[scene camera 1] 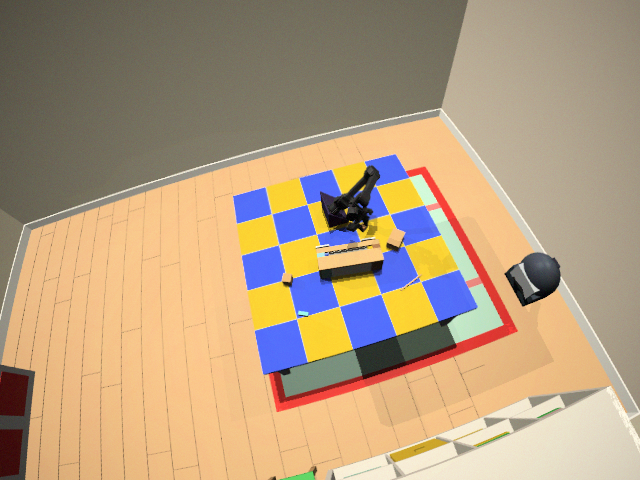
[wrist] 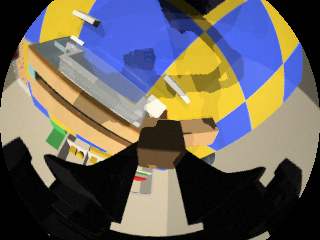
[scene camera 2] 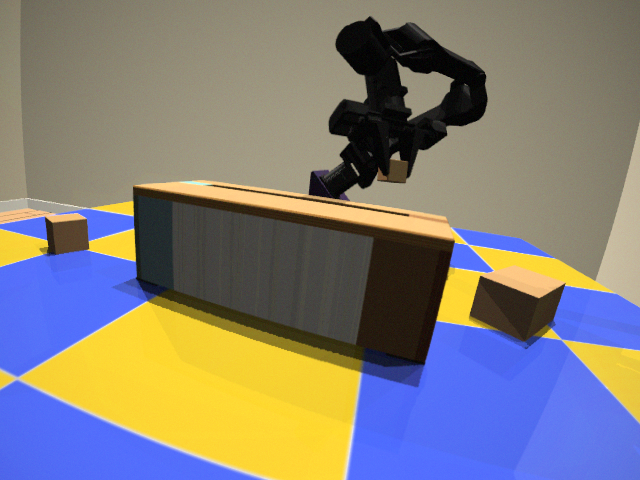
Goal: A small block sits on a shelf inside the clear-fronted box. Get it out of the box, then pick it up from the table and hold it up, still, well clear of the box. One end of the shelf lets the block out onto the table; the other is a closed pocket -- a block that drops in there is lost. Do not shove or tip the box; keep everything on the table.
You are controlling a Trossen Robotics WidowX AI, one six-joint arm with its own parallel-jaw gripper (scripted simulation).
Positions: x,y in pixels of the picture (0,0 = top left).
A wooden box shows in scene camera 1, in the wrist view (82,91) and in scene camera 2. The same spot on the wooden box: (scene camera 2: 374,276) is (scene camera 1: 372,265).
